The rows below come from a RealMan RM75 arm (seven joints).
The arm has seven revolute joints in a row. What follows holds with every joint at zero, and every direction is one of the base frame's.
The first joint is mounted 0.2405 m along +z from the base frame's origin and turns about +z.
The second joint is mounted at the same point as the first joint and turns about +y.
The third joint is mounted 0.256 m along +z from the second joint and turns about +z.
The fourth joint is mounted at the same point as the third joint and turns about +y.
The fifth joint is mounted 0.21 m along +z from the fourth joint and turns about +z.
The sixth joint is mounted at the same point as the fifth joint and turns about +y.
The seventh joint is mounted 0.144 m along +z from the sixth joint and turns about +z.
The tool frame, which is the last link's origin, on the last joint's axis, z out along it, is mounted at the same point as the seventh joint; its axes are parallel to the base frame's.
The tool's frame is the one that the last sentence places.
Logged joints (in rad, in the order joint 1, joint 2, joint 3, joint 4, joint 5, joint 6, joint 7), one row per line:
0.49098 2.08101 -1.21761 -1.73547 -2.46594 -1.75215 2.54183
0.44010 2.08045 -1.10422 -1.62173 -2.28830 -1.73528 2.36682
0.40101 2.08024 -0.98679 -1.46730 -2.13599 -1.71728 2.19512
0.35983 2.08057 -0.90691 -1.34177 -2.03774 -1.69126 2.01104
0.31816 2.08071 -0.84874 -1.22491 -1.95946 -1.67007 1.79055
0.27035 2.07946 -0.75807 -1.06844 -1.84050 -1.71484 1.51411
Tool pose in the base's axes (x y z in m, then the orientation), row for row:
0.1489 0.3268 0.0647 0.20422 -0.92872 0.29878 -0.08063
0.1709 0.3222 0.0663 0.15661 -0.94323 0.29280 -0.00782
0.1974 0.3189 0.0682 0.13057 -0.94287 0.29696 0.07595
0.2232 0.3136 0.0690 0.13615 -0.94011 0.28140 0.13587
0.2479 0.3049 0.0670 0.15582 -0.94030 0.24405 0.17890
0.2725 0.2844 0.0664 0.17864 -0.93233 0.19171 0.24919
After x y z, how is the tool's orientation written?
As a quaternion, w x y z.
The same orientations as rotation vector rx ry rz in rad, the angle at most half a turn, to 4 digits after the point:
-2.5902 0.8333 -0.2249
-2.6999 0.8381 -0.0224
-2.7386 0.8625 0.2206
-2.7220 0.8148 0.3934
-2.6927 0.6989 0.5123
-2.6365 0.5421 0.7047

